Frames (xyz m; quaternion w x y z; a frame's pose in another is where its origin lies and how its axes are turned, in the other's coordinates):
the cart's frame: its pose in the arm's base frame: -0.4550 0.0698 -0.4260 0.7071 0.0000 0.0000 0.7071
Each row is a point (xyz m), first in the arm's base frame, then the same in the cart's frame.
Working: the arm's base frame: its pose in the cart's frame: -0.0698 -0.4550 0.4260 0.7071 0.0000 0.0000 -0.7071

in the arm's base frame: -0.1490 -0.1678 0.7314
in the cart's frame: -0.2376 -0.3060 1.1574
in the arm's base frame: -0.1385 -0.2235 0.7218
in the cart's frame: -0.2933 -0.3165 1.1478
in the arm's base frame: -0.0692 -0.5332 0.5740
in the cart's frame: -0.6030 -0.3858 1.0000
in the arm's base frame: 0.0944 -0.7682 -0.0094
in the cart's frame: -0.8380 -0.5494 0.4166
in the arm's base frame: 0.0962 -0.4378 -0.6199
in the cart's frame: -0.5076 -0.5512 -0.1939
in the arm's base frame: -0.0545 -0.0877 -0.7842
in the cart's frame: -0.1575 -0.4005 -0.3582
